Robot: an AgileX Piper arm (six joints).
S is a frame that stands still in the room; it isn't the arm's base.
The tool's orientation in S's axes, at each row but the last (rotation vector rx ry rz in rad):
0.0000, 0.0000, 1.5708
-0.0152, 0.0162, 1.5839
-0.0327, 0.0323, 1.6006
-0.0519, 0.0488, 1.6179
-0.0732, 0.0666, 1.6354
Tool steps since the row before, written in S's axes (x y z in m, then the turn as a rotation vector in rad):
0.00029, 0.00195, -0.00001, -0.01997, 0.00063, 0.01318
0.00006, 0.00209, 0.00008, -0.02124, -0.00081, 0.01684
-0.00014, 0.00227, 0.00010, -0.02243, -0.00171, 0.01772
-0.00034, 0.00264, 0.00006, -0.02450, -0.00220, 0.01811
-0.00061, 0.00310, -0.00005, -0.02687, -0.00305, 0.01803
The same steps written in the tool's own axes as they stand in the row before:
0.00195, -0.00029, -0.00001, 0.00063, 0.01997, 0.01318
0.00209, -0.00009, 0.00012, -0.00087, 0.02126, 0.01681
0.00227, 0.00007, 0.00019, -0.00176, 0.02248, 0.01765
0.00264, 0.00021, 0.00023, -0.00218, 0.02457, 0.01802
0.00313, 0.00040, 0.00023, -0.00286, 0.02699, 0.01788

